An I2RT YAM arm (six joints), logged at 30 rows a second.
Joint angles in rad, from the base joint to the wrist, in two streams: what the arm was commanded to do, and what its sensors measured. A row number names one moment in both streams.
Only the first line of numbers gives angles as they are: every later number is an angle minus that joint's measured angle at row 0.
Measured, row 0:
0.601, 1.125, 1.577, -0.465, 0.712, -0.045
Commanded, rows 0 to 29:
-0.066, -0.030, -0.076, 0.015, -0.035, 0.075
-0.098, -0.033, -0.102, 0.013, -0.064, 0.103
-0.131, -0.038, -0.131, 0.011, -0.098, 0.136
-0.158, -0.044, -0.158, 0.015, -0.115, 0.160
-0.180, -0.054, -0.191, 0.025, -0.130, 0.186
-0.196, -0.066, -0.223, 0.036, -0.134, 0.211
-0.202, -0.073, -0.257, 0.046, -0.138, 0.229
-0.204, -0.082, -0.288, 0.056, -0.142, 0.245
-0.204, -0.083, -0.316, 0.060, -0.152, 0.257
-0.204, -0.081, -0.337, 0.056, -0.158, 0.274
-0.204, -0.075, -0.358, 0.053, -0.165, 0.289
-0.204, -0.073, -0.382, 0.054, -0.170, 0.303
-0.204, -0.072, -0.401, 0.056, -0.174, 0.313
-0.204, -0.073, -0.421, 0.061, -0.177, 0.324
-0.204, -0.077, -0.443, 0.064, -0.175, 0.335
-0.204, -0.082, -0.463, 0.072, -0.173, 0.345
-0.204, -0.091, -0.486, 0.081, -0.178, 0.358
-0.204, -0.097, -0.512, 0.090, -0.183, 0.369
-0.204, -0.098, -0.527, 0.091, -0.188, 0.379
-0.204, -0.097, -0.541, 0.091, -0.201, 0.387
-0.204, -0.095, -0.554, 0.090, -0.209, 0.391
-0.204, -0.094, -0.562, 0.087, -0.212, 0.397
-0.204, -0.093, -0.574, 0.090, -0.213, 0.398
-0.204, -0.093, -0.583, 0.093, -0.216, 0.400
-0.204, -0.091, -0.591, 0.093, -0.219, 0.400
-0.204, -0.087, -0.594, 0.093, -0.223, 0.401
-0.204, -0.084, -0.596, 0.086, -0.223, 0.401
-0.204, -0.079, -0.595, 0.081, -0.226, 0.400
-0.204, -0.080, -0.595, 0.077, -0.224, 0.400
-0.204, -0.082, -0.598, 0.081, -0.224, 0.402
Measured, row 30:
-0.203, -0.081, -0.587, 0.091, -0.207, 0.385
